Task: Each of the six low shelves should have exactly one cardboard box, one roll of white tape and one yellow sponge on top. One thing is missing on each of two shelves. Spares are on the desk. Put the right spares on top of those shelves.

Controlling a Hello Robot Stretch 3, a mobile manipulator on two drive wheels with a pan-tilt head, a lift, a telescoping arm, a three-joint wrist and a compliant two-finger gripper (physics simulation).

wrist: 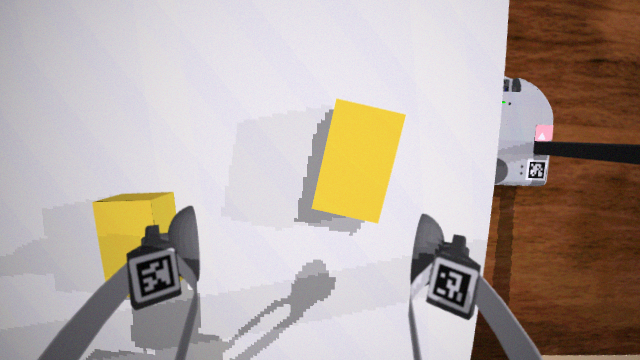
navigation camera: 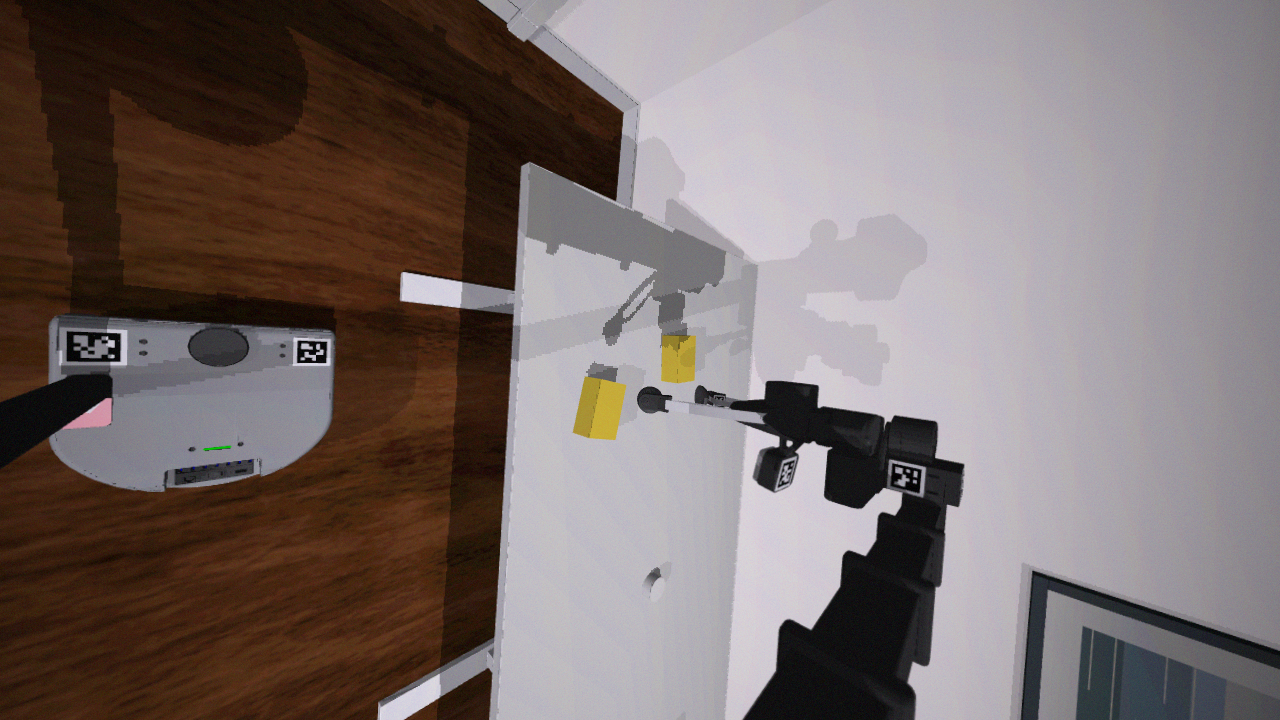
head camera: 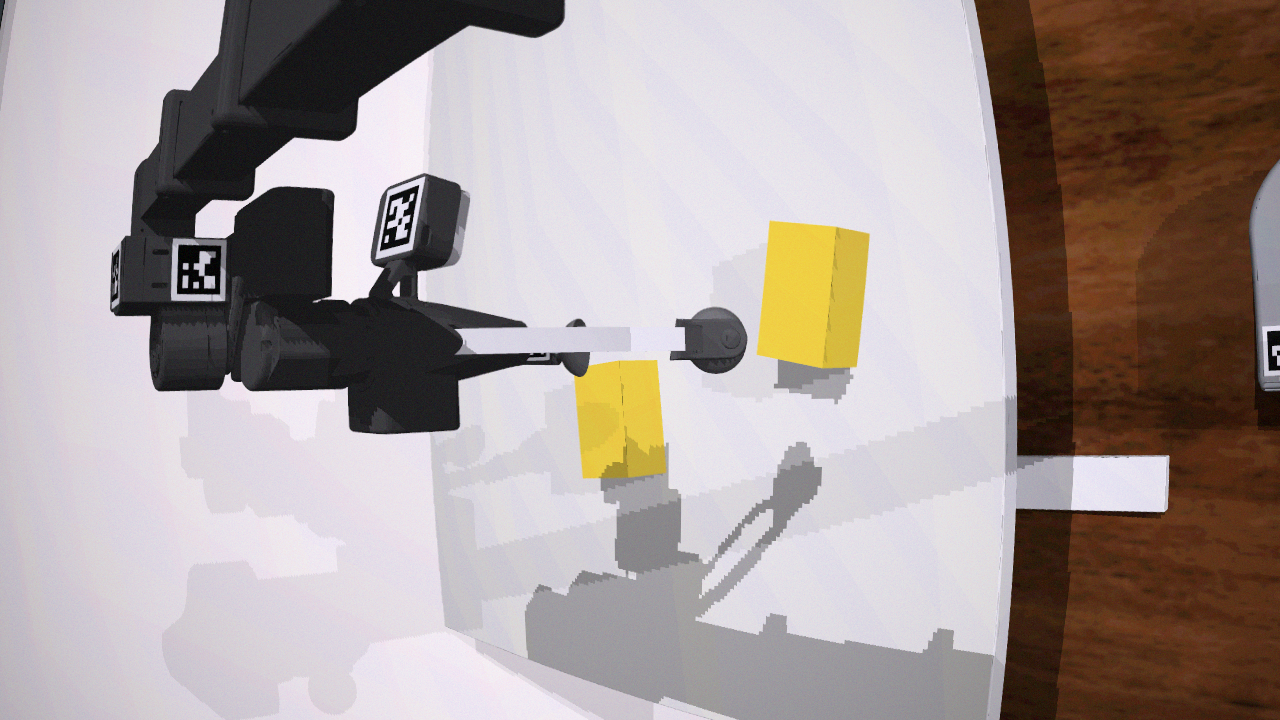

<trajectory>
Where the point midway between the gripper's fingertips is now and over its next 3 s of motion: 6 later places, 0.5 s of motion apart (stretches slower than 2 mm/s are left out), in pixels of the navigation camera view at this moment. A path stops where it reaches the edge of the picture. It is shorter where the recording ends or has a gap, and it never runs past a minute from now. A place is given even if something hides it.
The gripper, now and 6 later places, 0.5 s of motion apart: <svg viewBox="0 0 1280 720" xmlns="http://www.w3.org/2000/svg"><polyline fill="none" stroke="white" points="668,396 659,400 634,409 625,408 610,405 602,403 601,403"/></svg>
</trajectory>
